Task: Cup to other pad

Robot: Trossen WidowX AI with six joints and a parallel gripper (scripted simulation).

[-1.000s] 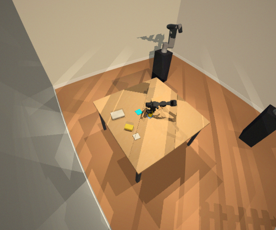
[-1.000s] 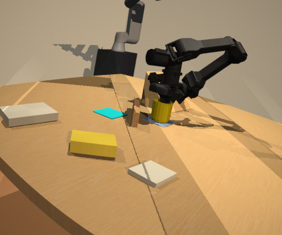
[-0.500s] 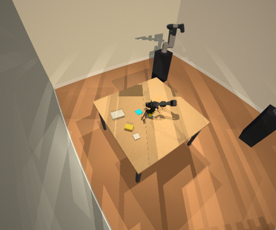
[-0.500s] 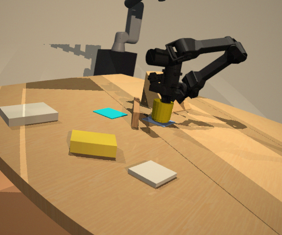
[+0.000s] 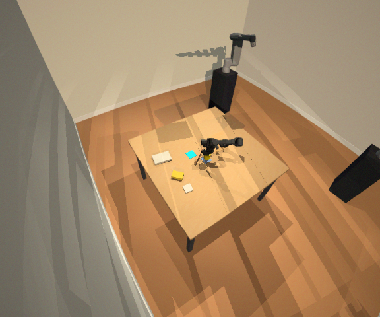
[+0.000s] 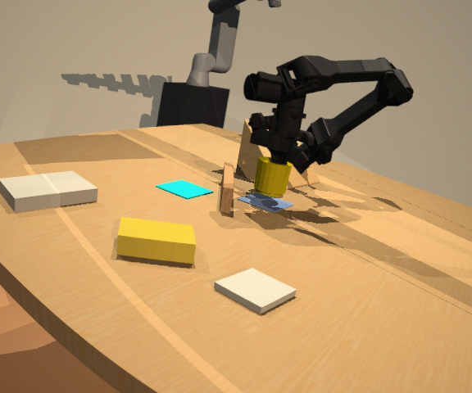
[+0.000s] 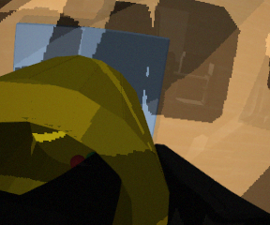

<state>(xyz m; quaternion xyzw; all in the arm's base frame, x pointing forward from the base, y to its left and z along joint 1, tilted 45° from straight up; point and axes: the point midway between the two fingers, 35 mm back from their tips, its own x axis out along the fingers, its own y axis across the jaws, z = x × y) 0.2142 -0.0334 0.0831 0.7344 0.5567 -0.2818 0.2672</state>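
The cyan pad is 11 cm ahead of my gripper tip, 16 cm to the right of it and 6 cm below it. From my gripper tip the other things lie so: yellow block: 40 cm ahead, 2 cm to the right, 4 cm below; yellow cup: 2 cm ahead; wooden slat: 7 cm ahead, 8 cm to the right, 4 cm below.
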